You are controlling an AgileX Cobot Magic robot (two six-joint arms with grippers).
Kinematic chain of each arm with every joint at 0, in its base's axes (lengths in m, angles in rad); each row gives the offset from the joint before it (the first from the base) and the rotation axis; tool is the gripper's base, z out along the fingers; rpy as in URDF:
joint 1: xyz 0 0 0.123 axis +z
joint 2: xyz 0 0 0 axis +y
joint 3: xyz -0.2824 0 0.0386 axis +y
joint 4: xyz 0.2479 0 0.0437 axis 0.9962 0 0.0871
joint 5: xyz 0 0 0 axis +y
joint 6: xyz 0.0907 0 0.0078 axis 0.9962 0 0.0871
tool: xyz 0 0 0 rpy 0 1.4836 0
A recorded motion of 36 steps. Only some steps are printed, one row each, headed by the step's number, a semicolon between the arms.
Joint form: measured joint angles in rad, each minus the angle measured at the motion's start. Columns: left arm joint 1, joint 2, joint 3, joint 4, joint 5, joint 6; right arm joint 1, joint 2, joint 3, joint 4, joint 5, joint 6.
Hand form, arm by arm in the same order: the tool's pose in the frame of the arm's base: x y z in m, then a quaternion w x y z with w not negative. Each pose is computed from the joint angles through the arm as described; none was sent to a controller.
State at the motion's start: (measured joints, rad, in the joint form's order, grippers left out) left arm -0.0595 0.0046 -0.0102 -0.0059 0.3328 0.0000; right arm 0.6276 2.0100 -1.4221 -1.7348 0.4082 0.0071
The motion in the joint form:
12: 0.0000 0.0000 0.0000 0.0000 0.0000 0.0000; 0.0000 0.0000 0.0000 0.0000 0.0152 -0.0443
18: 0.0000 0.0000 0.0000 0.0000 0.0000 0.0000; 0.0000 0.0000 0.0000 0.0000 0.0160 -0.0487
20: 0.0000 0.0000 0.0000 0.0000 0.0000 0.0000; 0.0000 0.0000 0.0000 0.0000 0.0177 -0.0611
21: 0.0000 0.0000 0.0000 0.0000 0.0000 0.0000; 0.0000 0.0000 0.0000 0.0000 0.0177 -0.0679
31: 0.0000 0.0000 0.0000 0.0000 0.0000 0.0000; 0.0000 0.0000 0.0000 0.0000 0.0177 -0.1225
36: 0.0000 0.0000 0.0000 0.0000 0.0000 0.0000; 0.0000 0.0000 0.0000 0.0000 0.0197 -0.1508
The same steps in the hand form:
12: 0.0537 -0.0034 0.1862 0.61702 0.02180 0.78637 -0.02084; 0.3951 0.2409 0.2266 0.34734 -0.72919 0.39708 -0.43584
18: 0.0537 -0.0034 0.1862 0.61702 0.02180 0.78637 -0.02084; 0.3951 0.2408 0.2266 0.34621 -0.72989 0.39562 -0.43689
20: 0.0537 -0.0034 0.1862 0.61702 0.02180 0.78637 -0.02084; 0.3951 0.2407 0.2267 0.34313 -0.73198 0.39140 -0.43963
21: 0.0537 -0.0034 0.1862 0.61702 0.02180 0.78637 -0.02084; 0.3951 0.2407 0.2267 0.34164 -0.73330 0.38891 -0.44080
31: 0.0537 -0.0034 0.1862 0.61702 0.02180 0.78637 -0.02084; 0.3951 0.2407 0.2267 0.32948 -0.74365 0.36875 -0.44996
36: 0.0537 -0.0034 0.1862 0.61702 0.02180 0.78637 -0.02084; 0.3952 0.2405 0.2268 0.32262 -0.74838 0.35858 -0.45526

